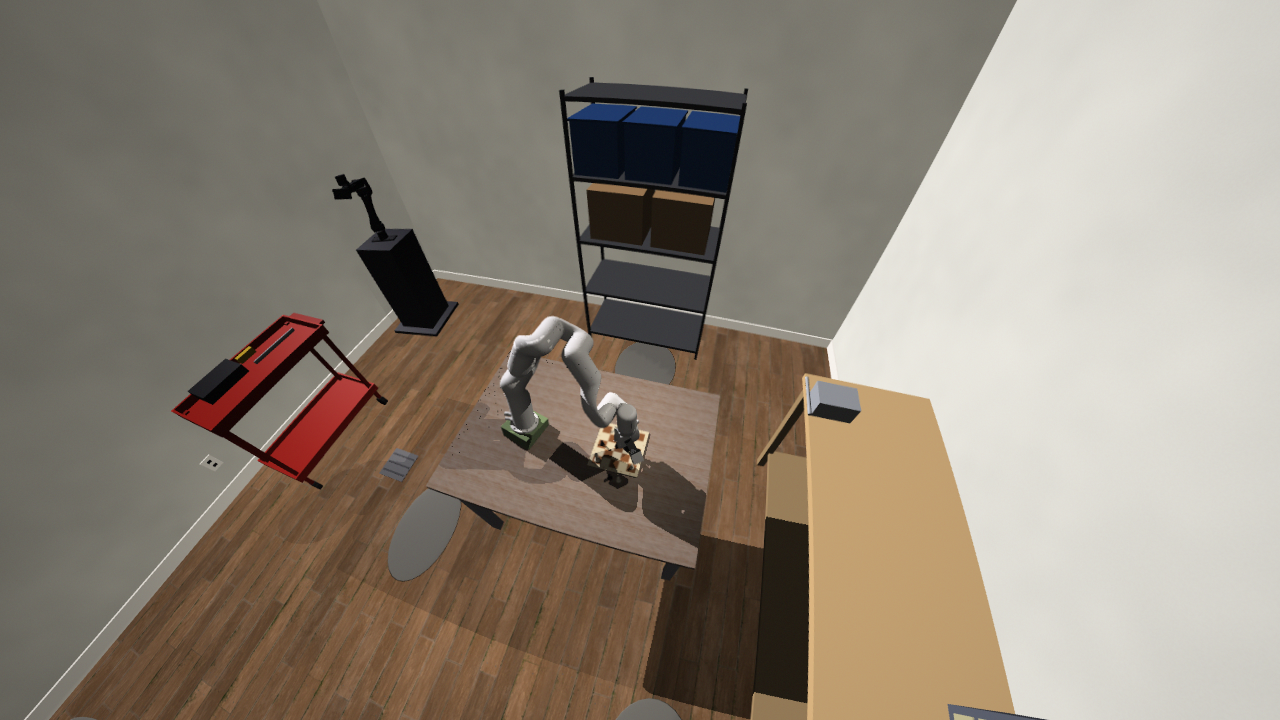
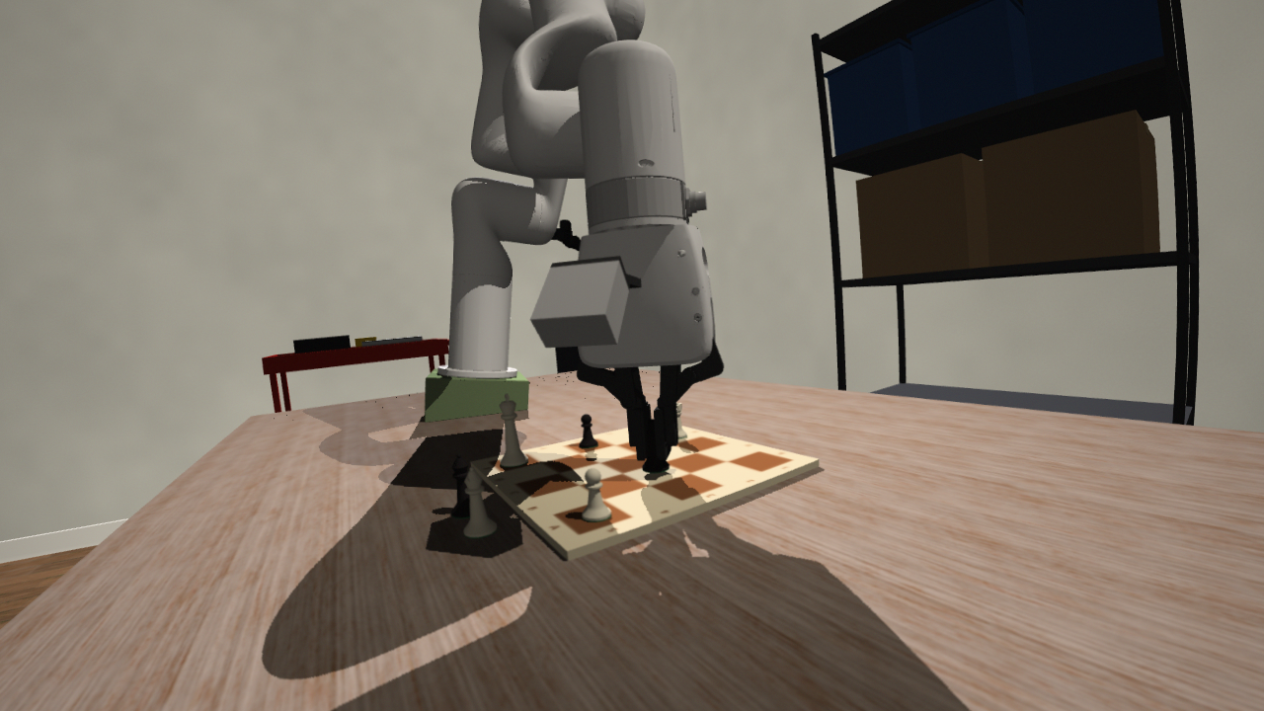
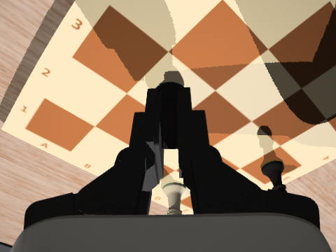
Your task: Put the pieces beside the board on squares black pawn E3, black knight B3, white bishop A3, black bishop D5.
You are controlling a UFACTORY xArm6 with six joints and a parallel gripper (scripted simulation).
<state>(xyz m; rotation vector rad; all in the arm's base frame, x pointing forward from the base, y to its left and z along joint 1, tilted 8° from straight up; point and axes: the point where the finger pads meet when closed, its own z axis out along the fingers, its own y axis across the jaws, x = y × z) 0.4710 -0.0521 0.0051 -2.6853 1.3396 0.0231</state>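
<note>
My hand is 2 cm above the tall black piece. The rest, counted from my hand: black pawn: 11 cm behind, 2 cm to the left, 2 cm below; chessboard: 4 cm behind, 4 cm below; white pawn: 3 cm ahead, 8 cm to the right, 2 cm below.
</note>
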